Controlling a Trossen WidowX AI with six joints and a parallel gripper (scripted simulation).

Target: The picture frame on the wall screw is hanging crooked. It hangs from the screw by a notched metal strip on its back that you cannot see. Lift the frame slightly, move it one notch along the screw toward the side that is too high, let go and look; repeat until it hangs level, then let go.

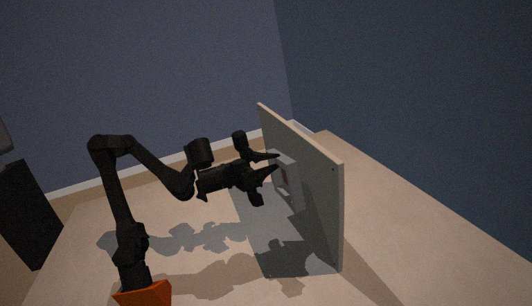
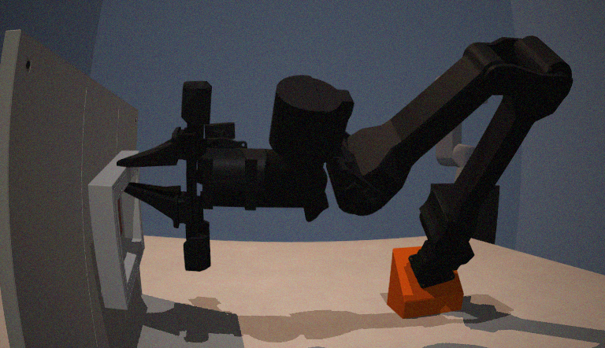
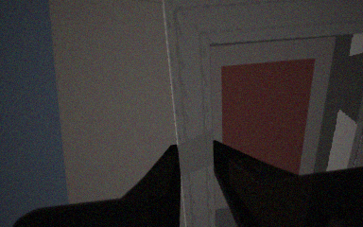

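My gripper tip is now 10 mm short of the picture frame, 10 mm to the left of it and 50 mm above it. The rest, counted from my gripper tip: grey wall panel 20 mm ahead, 10 mm to the right, 60 mm below.
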